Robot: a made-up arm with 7 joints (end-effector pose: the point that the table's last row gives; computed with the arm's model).
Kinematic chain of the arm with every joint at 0, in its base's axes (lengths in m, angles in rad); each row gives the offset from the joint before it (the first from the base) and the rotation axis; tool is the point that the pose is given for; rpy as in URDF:
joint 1: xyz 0 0 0.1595 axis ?
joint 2: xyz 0 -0.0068 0.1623 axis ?
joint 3: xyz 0 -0.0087 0.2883 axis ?
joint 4: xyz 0 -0.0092 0.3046 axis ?
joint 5: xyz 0 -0.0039 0.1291 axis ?
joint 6: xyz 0 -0.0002 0.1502 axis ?
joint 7: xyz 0 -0.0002 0.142 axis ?
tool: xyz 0 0 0 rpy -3.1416 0 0
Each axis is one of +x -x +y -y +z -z.
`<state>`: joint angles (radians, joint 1 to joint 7).
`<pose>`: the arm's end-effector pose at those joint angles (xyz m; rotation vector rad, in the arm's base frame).
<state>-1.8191 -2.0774 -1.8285 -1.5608 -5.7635 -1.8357 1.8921</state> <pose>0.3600 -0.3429 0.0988 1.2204 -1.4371 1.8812</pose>
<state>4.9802 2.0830 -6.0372 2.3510 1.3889 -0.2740 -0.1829</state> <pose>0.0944 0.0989 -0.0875 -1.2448 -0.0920 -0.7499</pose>
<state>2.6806 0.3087 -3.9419 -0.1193 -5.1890 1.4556 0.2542</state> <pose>-0.1145 -0.1243 1.2099 2.5987 0.0990 -1.6050</pose>
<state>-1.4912 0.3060 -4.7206 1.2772 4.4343 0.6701 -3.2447</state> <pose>0.4038 0.2596 0.9941 1.5885 -0.8371 -0.5528</pose>
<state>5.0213 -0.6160 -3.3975 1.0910 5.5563 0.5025 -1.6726</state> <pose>-0.0821 -0.7283 0.7119 -0.8860 -0.7677 -0.6685</pose>
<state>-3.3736 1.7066 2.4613 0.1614 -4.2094 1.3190 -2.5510</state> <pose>-0.8685 -0.3057 0.2695 -0.7210 -2.0900 -1.8391</pose>
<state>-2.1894 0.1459 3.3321 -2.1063 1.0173 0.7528 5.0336</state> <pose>-0.2570 0.3414 0.7049 1.6275 -0.0193 1.7386</pose>
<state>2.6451 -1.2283 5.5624 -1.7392 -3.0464 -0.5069 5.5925</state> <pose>0.4352 0.5770 0.2433 -0.2137 -1.4733 2.6748</pose>
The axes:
joint 1: -z
joint 2: +y
joint 3: -z
joint 4: +y
joint 5: -z
joint 6: +y
joint 7: -z

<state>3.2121 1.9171 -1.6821 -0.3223 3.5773 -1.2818 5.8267</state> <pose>-0.8552 0.0523 -0.0596 -0.1011 1.2150 1.6707</pose>
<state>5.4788 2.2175 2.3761 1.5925 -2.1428 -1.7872 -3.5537</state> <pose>0.4627 0.3460 0.2270 -0.1549 2.3412 -0.6254</pose>
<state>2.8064 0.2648 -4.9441 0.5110 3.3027 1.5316 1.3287</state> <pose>-0.2472 -0.0544 1.1963 -1.0699 2.3269 1.4298</pose>
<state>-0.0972 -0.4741 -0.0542 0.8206 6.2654 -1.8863 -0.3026</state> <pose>-0.3130 -0.0577 1.1167 2.1170 0.5213 2.1049</pose>
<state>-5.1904 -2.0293 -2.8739 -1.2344 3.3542 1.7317 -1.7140</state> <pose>-0.3774 0.4942 0.3236 -1.9650 -0.8213 -0.2481</pose>
